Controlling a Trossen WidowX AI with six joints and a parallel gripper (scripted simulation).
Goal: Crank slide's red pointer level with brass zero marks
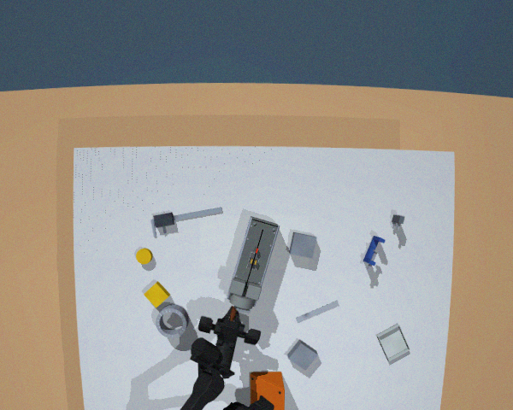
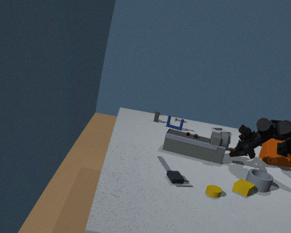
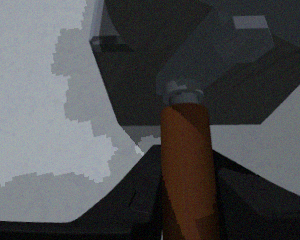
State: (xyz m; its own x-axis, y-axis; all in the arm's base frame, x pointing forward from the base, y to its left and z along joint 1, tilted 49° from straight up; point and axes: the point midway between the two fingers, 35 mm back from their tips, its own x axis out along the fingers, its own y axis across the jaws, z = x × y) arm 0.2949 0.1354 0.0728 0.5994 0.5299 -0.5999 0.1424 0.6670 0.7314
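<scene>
Right now the brown crank handle is 2 cm behind my gripper tip and 3 cm above it. Round my gripper tip: flat grey bar 27 cm to the right, 4 cm below; then red pointer 20 cm ahead, 5 cm to the right, 5 cm above; then yellow block 26 cm to the left, 2 cm below.
</scene>
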